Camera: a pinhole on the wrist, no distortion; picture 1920 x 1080 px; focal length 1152.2 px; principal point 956.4 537.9 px. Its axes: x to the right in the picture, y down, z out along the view. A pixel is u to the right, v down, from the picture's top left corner.
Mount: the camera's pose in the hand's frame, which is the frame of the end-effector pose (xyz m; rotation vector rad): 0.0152 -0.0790 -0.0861 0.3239 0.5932 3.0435
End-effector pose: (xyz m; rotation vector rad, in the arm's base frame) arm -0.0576 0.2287 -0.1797 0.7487 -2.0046 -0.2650
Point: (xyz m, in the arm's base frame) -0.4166 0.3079 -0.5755
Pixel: 1681 810
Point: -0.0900 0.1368 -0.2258
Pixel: 1042 1022
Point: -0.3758 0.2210 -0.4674
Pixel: 1456 854
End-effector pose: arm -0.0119 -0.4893 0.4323 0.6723 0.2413 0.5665
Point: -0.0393 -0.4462 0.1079
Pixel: behind the camera
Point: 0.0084 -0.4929 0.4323
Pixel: 1202 255
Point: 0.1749 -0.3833 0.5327
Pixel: 286 292
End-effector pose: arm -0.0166 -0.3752 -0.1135 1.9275 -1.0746 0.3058
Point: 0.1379 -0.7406 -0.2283
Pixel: 587 1037
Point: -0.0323 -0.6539 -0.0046
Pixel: 529 175
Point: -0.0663 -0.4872 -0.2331
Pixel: 1442 652
